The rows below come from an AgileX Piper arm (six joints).
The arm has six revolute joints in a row. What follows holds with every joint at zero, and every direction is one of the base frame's. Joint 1 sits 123 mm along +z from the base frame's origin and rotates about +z. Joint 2 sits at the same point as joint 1 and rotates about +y. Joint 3 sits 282.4 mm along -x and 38.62 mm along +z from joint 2 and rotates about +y. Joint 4 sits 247.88 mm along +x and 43.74 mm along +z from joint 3 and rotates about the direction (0.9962, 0, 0.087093). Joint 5 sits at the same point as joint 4 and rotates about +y. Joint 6 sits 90.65 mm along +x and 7.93 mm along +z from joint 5 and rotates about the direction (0.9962, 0, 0.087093). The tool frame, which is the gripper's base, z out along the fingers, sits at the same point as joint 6; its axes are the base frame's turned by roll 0, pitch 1.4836 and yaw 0 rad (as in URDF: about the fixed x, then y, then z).
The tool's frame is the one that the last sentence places.
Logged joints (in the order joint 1, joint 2, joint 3, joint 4, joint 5, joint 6), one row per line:
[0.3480, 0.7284, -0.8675, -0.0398, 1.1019, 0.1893]
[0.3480, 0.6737, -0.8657, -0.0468, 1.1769, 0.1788]
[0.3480, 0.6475, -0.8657, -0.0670, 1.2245, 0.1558]
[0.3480, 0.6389, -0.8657, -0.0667, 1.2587, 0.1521]
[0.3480, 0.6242, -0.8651, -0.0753, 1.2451, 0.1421]
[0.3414, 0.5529, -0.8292, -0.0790, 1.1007, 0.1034]
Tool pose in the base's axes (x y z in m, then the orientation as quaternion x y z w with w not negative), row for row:
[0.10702, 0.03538, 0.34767, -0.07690, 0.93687, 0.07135, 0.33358]
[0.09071, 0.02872, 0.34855, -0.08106, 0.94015, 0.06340, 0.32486]
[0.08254, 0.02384, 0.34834, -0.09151, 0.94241, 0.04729, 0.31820]
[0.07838, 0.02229, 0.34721, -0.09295, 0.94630, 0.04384, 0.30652]
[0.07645, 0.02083, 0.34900, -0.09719, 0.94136, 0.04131, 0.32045]
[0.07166, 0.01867, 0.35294, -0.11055, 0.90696, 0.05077, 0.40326]
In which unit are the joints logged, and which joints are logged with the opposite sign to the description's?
The joints are logged in radians. Opposite sign: none.
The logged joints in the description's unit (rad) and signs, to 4 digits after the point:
[0.3480, 0.7284, -0.8675, -0.0398, 1.1019, 0.1893]
[0.3480, 0.6737, -0.8657, -0.0468, 1.1769, 0.1788]
[0.3480, 0.6475, -0.8657, -0.0670, 1.2245, 0.1558]
[0.3480, 0.6389, -0.8657, -0.0667, 1.2587, 0.1521]
[0.3480, 0.6242, -0.8651, -0.0753, 1.2451, 0.1421]
[0.3414, 0.5529, -0.8292, -0.0790, 1.1007, 0.1034]

